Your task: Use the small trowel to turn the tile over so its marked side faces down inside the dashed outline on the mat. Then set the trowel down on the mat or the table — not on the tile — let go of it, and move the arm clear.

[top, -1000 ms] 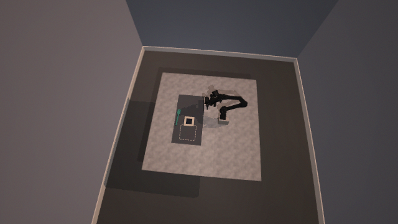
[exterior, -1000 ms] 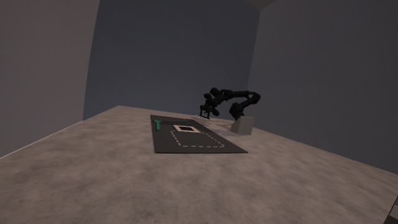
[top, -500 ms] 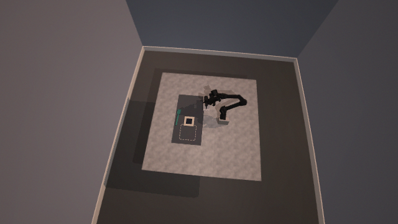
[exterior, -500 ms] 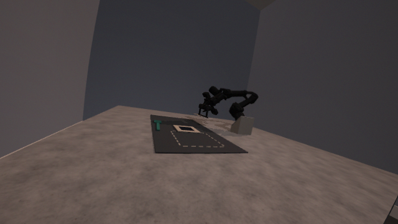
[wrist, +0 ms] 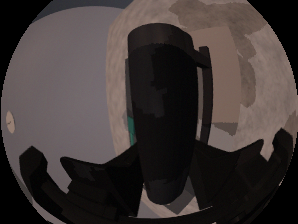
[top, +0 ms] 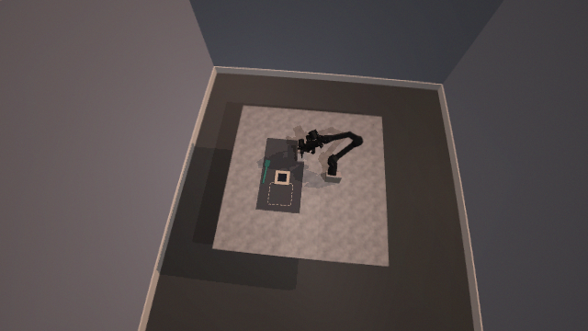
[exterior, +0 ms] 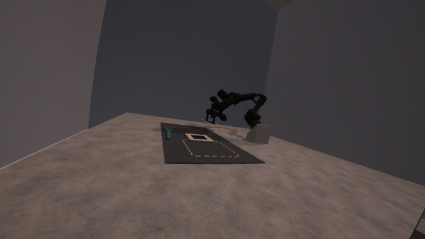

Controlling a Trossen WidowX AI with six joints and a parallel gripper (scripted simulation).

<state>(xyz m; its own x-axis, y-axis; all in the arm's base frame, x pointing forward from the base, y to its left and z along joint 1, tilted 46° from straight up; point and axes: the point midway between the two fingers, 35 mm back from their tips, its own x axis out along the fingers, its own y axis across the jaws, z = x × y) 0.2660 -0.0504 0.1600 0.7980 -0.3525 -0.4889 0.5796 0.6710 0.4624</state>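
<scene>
Right now the dark mat is 10 cm ahead of my gripper tip, 19 cm to the left of it and 13 cm below it. The rest, counted from my gripper tip: teal trowel: 24 cm ahead, 18 cm to the left, 10 cm below; tan tile: 9 cm ahead, 23 cm to the left, 10 cm below.
</scene>
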